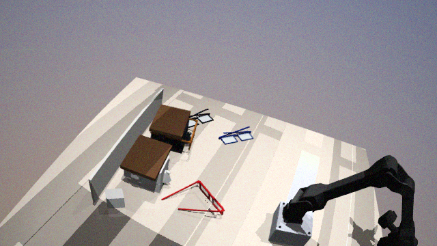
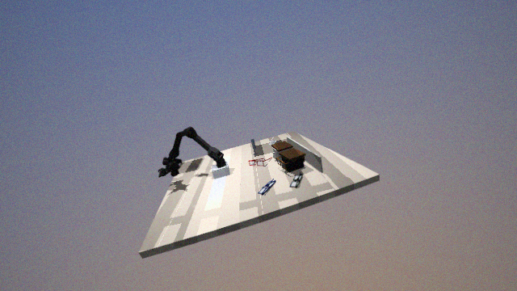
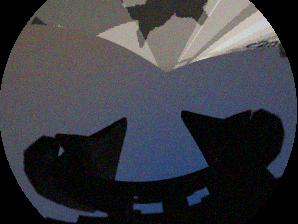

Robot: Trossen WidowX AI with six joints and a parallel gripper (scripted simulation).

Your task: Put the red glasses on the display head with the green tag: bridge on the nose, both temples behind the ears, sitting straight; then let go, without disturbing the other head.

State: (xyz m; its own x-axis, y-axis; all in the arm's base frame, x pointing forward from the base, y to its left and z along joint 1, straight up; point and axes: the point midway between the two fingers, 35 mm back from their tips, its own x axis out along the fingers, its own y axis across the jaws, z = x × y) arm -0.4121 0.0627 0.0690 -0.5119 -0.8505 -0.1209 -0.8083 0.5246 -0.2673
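Now: the red glasses 750 mm ahead of my gripper tip, 110 mm below it and 70 mm to the right of it. The rest, counted from my gripper tip: grey block (990 mm ahead, 110 mm below, 10 mm to the left); then grey upright panel (1010 mm ahead, 260 mm to the right, 80 mm below).
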